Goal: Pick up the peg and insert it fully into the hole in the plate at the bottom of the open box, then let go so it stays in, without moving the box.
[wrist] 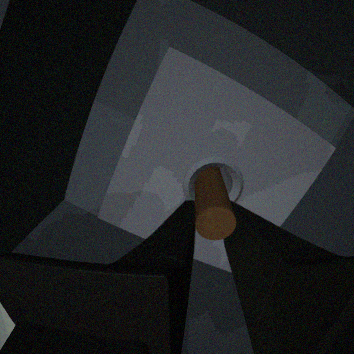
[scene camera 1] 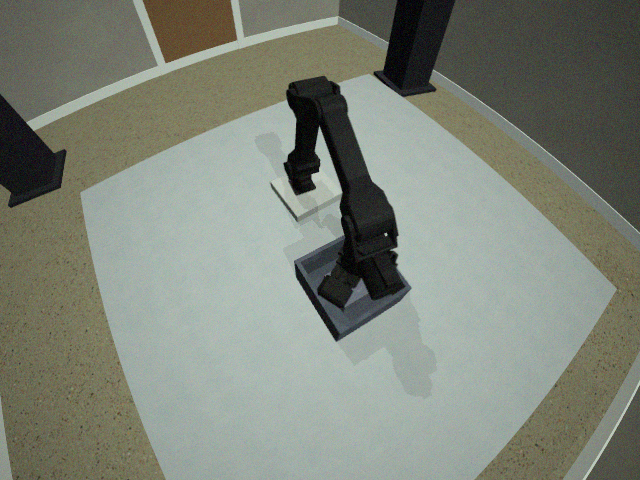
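Seen in the pictures: gripper, fingertip midpoint: [wrist: 206, 209] [scene camera 1: 348, 277]; arm's base, origin of the base link: [scene camera 1: 302, 184].
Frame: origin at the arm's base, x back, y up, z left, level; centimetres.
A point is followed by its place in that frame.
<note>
The brown round peg [wrist: 215, 222] {x -33.5, y 6.0, z -1.2 cm} is upright between the fingertips in the wrist view. Its far end overlaps the left part of the round hole [wrist: 228, 176] {x -34.2, y 1.9, z -2.1 cm} in the light grey plate [wrist: 195, 110] {x -36.0, y 2.8, z 1.2 cm}. How deep that end is, or whether it is inside the hole, cannot be told. My gripper [scene camera 1: 358, 290] [wrist: 206, 209] {x -32.7, y 3.4, z -1.7 cm} is shut on the peg and points down into the open box [scene camera 1: 372, 316] {x -43.1, y 2.5, z -0.6 cm} [wrist: 82, 155] {x -28.7, y -2.1, z 6.0 cm}. In the scene view the peg and hole are hidden by the gripper.
The dark blue-grey box walls surround the plate and stand close around the gripper. The arm's pale base plate [scene camera 1: 285, 196] {x -2.2, y -0.2, z -6.0 cm} lies behind the box on the light mat [scene camera 1: 206, 310] {x -25.2, y -2.9, z -36.0 cm}. Dark pillars [scene camera 1: 416, 46] [scene camera 1: 23, 160] stand beyond the mat.
</note>
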